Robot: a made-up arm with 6 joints. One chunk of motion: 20 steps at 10 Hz.
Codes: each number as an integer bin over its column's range. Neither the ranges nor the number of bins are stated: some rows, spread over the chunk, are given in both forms.
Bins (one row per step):
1: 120 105 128 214 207 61
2: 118 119 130 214 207 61
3: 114 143 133 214 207 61
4: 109 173 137 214 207 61
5: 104 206 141 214 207 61
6: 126 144 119 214 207 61
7: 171 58 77 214 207 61
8: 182 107 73 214 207 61
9: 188 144 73 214 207 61
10: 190 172 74 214 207 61
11: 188 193 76 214 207 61
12: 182 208 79 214 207 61
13: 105 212 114 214 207 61
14: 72 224 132 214 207 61
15: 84 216 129 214 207 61
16: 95 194 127 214 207 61
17: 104 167 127 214 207 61
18: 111 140 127 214 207 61
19: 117 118 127 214 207 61
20: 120 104 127 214 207 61
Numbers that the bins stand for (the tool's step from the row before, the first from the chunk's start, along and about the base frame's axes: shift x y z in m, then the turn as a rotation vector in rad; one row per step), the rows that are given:
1: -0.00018 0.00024 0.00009 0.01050 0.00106 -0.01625
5: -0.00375 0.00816 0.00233 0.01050 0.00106 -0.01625
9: 0.01502 0.00329 -0.00940 0.01050 0.00106 -0.01625
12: 0.01368 0.00831 -0.00837 0.01050 0.00106 -0.01625
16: -0.00576 0.00722 -0.00009 0.01050 0.00106 -0.01625
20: -0.00018 0.00016 -0.00009 0.01050 0.00106 -0.01625
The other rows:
2: -0.00062 0.00133 0.00043 0.01050 0.00106 -0.01625
3: -0.00152 0.00322 0.00095 0.01050 0.00106 -0.01625
4: -0.00264 0.00557 0.00164 0.01050 0.00106 -0.01625
6: 0.00116 0.00329 -0.00147 0.01050 0.00106 -0.01625
7: 0.01122 -0.00345 -0.00871 0.01050 0.00106 -0.01625
8: 0.01368 0.00039 -0.00940 0.01050 0.00106 -0.01625
10: 0.01547 0.00549 -0.00923 0.01050 0.00106 -0.01625
11: 0.01502 0.00714 -0.00889 0.01050 0.00106 -0.01625
13: -0.00353 0.00863 -0.00233 0.01050 0.00106 -0.01625
14: -0.01091 0.00957 0.00078 0.01050 0.00106 -0.01625
15: -0.00822 0.00894 0.00026 0.01050 0.00106 -0.01625
17: -0.00375 0.00510 -0.00009 0.01050 0.00106 -0.01625
18: -0.00219 0.00298 -0.00009 0.01050 0.00106 -0.01625
19: -0.00085 0.00125 -0.00009 0.01050 0.00106 -0.01625

